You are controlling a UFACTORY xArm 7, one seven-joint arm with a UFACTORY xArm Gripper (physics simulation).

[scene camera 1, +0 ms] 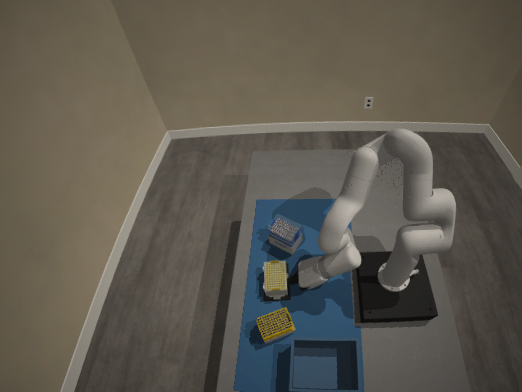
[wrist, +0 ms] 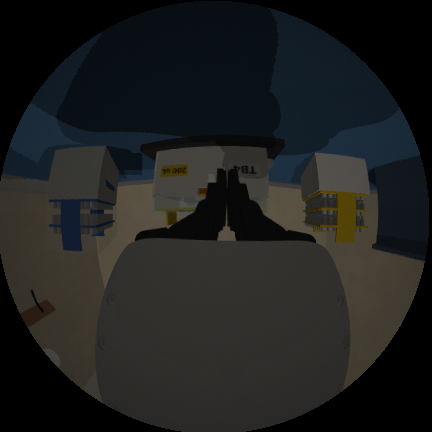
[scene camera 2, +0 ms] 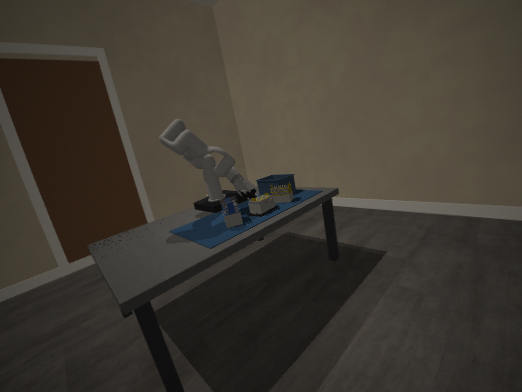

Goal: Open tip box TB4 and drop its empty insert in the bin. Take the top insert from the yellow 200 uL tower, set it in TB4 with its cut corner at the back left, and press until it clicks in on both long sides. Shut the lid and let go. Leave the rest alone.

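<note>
Tip box TB4 (scene camera 1: 276, 278) (scene camera 2: 261, 205) (wrist: 190, 175) stands upright in a black holder (scene camera 1: 269, 299) (wrist: 212, 140) on the mat. A yellow insert shows on top of it, seemingly through a clear lid; I cannot tell whether the lid is fully down. My gripper (scene camera 1: 292, 281) (scene camera 2: 254, 193) (wrist: 225, 182) is shut and empty, its fingertips at the side of TB4 that faces the robot base, over the front wall near the label. Whether they touch is unclear. The yellow 200 uL tower (scene camera 1: 276, 325) (scene camera 2: 283, 193) (wrist: 345, 200) stands beside TB4, its stacked inserts on a white box. The bin (scene camera 1: 324, 341) (scene camera 2: 275, 178) stands beyond the tower.
A blue tower (scene camera 1: 285, 235) (scene camera 2: 232, 213) (wrist: 80, 185) stands on the other side of TB4 from the yellow tower. The blue mat (scene camera 1: 320, 325) (scene camera 2: 197, 232) lies under the boxes. The black robot base plate (scene camera 1: 420, 305) lies beside it.
</note>
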